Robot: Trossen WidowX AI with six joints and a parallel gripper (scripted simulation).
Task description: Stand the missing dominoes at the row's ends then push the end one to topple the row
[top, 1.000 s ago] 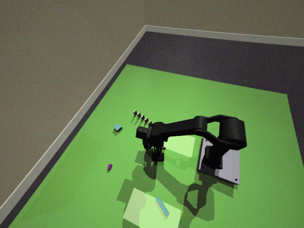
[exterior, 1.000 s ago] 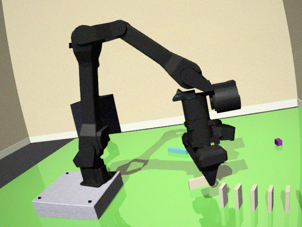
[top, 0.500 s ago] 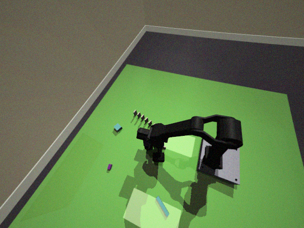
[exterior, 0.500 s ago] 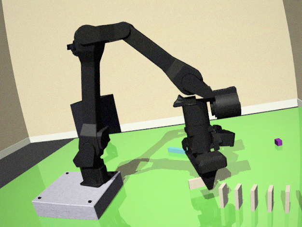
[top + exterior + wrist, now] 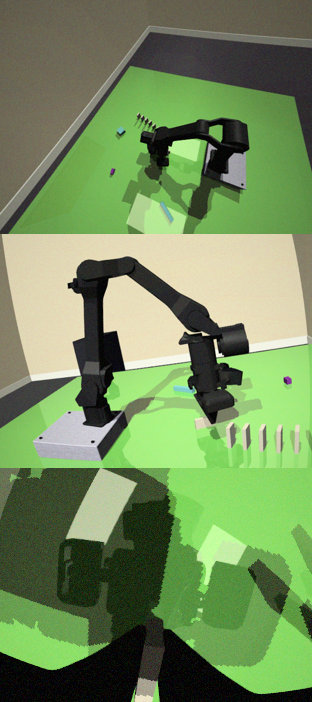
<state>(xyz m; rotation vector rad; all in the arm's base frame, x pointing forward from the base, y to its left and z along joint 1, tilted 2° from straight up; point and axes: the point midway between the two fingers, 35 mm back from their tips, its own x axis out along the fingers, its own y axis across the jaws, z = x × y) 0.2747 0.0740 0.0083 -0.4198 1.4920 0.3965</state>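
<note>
Right now the purple cube is 24 cm to the left of my gripper tip and 19 cm ahead of it. Round my gripper tip: cyan block 31 cm ahead, 3 cm to the left, 1 cm above; long cyan bar 23 cm to the left, 16 cm behind.
</note>
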